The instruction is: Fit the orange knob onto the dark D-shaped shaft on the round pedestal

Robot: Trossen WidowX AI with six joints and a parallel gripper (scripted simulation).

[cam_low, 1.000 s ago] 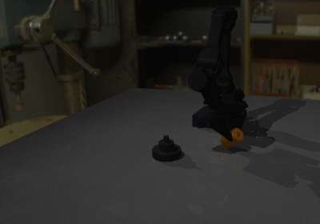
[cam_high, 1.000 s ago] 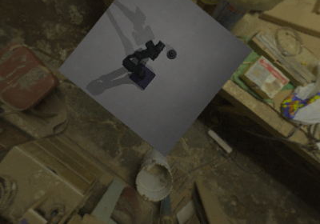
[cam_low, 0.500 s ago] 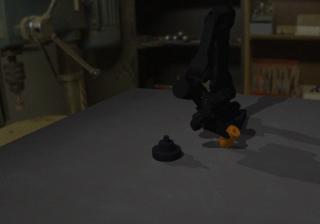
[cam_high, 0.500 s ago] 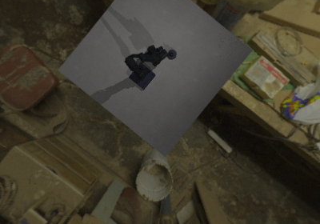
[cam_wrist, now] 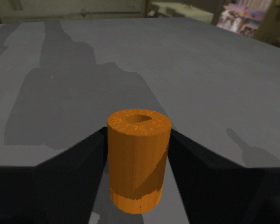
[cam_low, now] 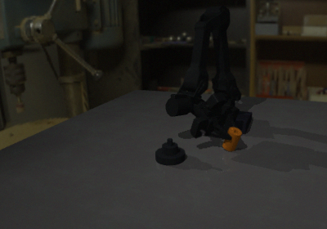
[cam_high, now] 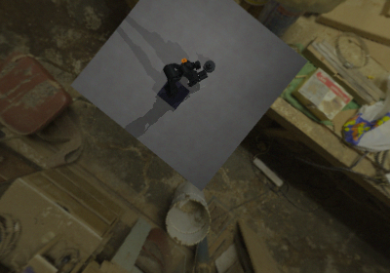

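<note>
My gripper tip is now 10 mm past the orange knob, 10 mm to the left of it and 10 mm above it. The rest, counted from my gripper tip: dark round pedestal: 90 mm ahead, 170 mm to the right, 20 mm below.
</note>
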